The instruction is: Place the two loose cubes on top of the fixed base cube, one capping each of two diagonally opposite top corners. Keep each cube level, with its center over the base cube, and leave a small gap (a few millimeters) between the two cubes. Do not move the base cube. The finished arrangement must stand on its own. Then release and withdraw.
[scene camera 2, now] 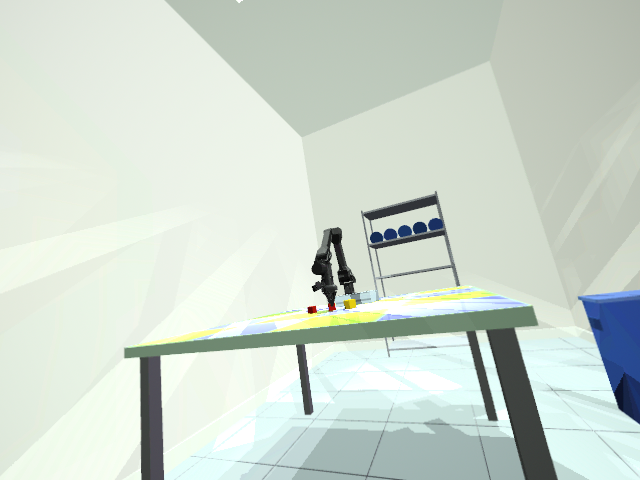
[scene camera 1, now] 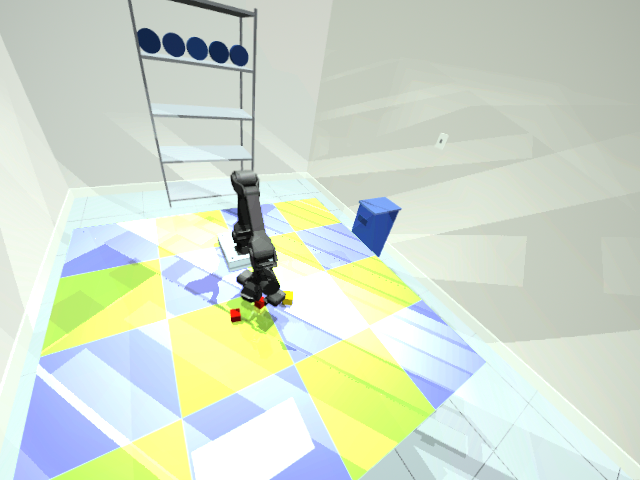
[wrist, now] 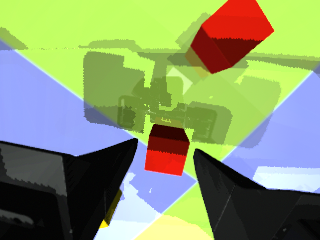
The gripper (scene camera 1: 260, 301) is open and holds nothing. Further things: a red cube (wrist: 167, 149).
The gripper shows as well in the wrist view (wrist: 165, 147).
